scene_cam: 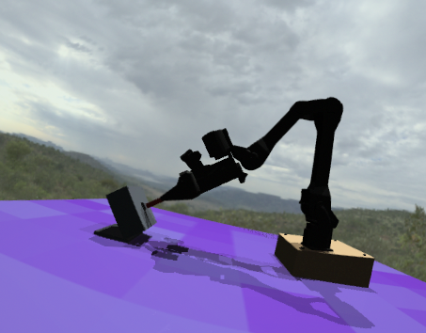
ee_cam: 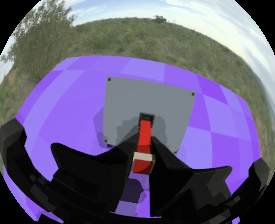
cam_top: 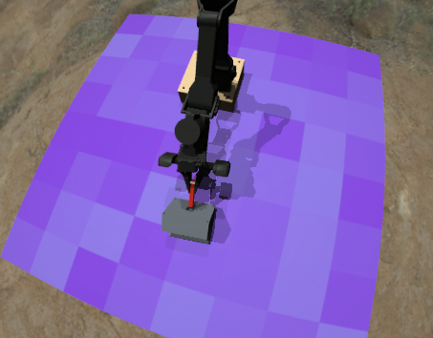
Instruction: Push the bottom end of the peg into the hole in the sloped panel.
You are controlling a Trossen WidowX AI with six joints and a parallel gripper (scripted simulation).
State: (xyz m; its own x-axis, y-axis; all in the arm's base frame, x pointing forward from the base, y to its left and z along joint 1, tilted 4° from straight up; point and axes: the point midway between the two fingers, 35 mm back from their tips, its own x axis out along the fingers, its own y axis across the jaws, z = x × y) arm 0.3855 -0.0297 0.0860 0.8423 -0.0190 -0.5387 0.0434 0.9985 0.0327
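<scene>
The peg is 10 mm behind my gripper tip and 10 mm above it. Also, from my gripper tip: flat dark foot: 90 mm ahead, 110 mm below; then grey sloped panel: 60 mm ahead, 40 mm below.
</scene>
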